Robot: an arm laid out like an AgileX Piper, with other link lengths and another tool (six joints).
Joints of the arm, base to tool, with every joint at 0 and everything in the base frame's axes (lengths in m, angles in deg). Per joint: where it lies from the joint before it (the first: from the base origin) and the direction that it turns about. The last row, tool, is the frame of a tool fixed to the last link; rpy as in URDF.
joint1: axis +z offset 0 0 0.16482
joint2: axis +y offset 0 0 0
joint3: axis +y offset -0.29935 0 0.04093
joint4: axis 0.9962 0 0.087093 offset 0.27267 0 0.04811
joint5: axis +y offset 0 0 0
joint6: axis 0.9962 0 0.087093 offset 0.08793 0 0.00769
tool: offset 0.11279 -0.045 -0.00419 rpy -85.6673 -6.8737 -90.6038
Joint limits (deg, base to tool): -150..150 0..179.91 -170..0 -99.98..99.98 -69.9..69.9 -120..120
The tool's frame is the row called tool.
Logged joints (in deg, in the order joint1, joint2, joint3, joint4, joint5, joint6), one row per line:
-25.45 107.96 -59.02 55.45 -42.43 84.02
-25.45 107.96 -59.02 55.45 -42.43 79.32
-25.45 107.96 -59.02 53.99 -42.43 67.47
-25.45 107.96 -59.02 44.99 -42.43 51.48
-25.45 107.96 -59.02 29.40 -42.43 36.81
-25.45 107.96 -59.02 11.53 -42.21 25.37
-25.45 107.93 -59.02 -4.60 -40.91 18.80
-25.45 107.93 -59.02 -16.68 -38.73 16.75
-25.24 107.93 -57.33 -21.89 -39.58 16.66
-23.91 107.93 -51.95 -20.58 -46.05 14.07
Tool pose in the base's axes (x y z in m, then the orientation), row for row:
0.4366 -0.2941 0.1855 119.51 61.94 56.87
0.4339 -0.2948 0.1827 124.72 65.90 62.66
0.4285 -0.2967 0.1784 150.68 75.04 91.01
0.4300 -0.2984 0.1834 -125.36 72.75 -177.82
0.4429 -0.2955 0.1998 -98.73 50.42 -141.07
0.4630 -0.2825 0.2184 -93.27 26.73 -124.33
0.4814 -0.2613 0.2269 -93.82 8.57 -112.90
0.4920 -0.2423 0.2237 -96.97 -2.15 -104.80
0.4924 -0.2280 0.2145 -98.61 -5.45 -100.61
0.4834 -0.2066 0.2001 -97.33 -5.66 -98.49
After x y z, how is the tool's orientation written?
As angles about the fixed x, y, z axes (roll, pitch, yaw), in degrees.
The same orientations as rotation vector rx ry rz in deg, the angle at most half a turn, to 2 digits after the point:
70.37 77.39 -24.69
67.38 80.53 -27.98
57.75 88.47 -36.42
35.30 98.37 -49.08
4.53 102.46 -62.02
-26.78 98.64 -72.23
-51.64 91.13 -77.13
-67.85 85.14 -77.59
-73.97 82.04 -76.39
-74.45 79.16 -75.85

